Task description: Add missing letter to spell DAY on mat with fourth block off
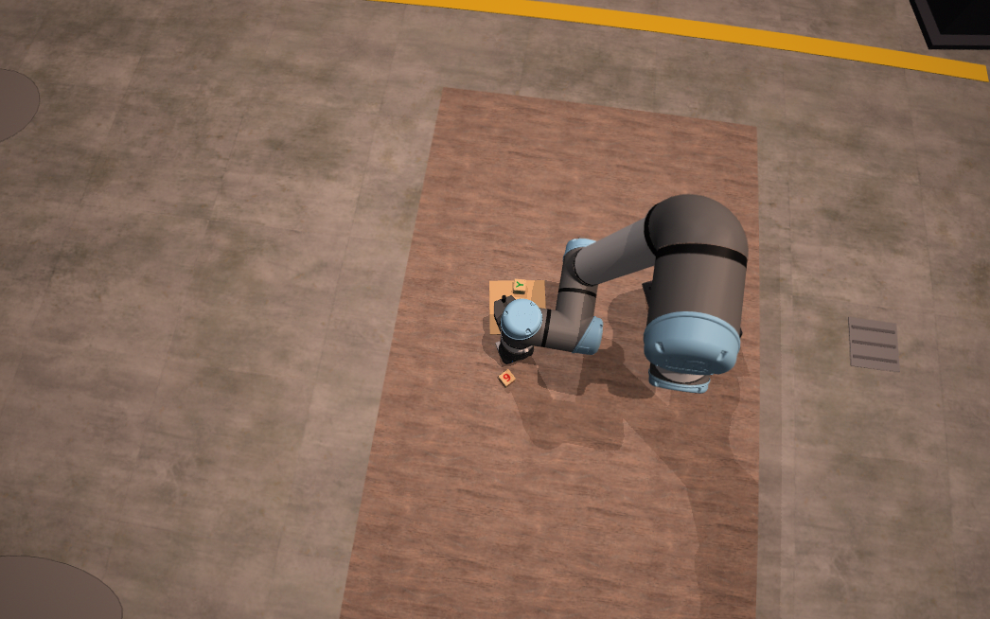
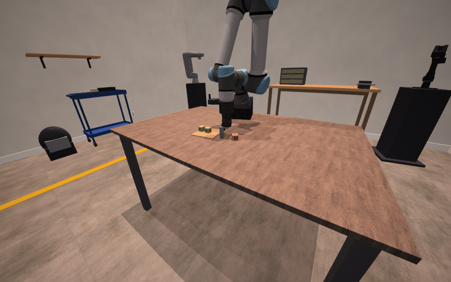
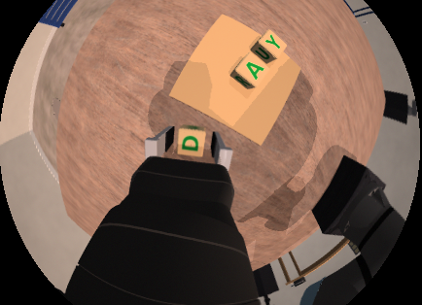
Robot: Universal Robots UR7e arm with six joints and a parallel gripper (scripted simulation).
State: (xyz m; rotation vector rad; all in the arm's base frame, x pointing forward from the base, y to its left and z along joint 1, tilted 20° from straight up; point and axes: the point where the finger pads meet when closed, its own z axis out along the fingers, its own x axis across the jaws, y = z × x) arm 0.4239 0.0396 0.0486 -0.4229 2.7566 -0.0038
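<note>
Right now the D block is right at my hand. The rest, counted from my hand: mat (2 cm behind, 10 cm to the right, 2 cm below).
</note>
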